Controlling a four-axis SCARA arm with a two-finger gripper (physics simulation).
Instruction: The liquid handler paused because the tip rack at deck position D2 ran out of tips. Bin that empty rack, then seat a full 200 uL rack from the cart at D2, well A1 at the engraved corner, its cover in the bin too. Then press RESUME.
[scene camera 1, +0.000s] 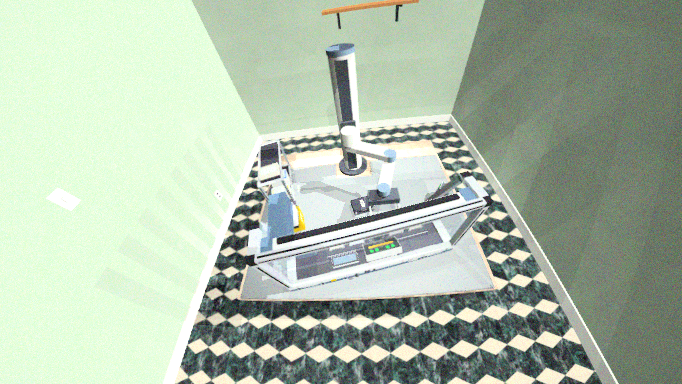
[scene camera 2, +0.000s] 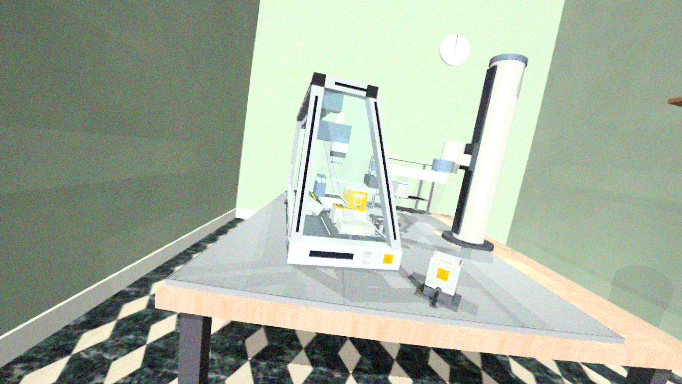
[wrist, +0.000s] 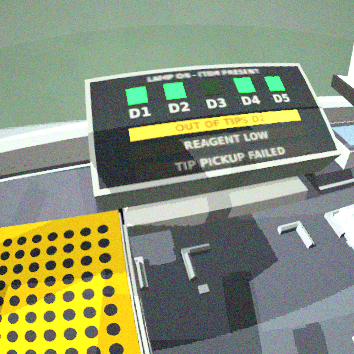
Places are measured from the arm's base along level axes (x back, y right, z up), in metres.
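Where they show: gripper, between the fingertips: (scene camera 2: 337, 182) (wrist: 151, 54); arm's base, origin of its link: (scene camera 1: 353, 165) (scene camera 2: 466, 242).
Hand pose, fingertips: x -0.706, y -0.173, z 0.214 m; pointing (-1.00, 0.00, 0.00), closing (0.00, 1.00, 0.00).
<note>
Each offset is from my fingertips to the top centre of the thing. "spot": to the spot under its first point.
The yellow tip rack @(dx +0.062, dy -0.052, dz -0.082 m) (wrist: 55, 285), with rows of dark, empty holes, fills the lower left of the wrist view, on the deck where D2 lies. The display (wrist: 212, 130) (scene camera 1: 382, 247) shows OUT OF TIPS D2 lit yellow; lamps D1, D2, D4 and D5 are green and D3 is dark. My gripper (scene camera 1: 385, 206) is open and holds nothing; it hangs from the forearm just behind the liquid handler, and its fingers do not show in the wrist view. The cart @(dx +0.458, dy +0.732, dz +0.155 m) (scene camera 1: 269, 154) (scene camera 2: 431, 195) stands at the far left. A yellow bin (scene camera 2: 356, 200) with a label shows through the glass. RESUME cannot be read.
Corner brackets @(spot: dx -0.008, dy +0.015, dz -0.137 m) (wrist: 189, 262) of the D3 place lie right of the yellow rack. A white item @(spot: dx -0.026, dy +0.142, dz -0.133 m) (wrist: 346, 224) shows at the right edge. The blue gantry head (scene camera 2: 334, 132) hangs inside the frame. A dark device @(dx +0.253, dy +0.125, dz -0.145 m) (scene camera 1: 359, 204) lies beside the gripper; a white labelled box @(dx +0.297, dy -0.454, dz -0.073 m) (scene camera 2: 442, 275) stands on the bench.
</note>
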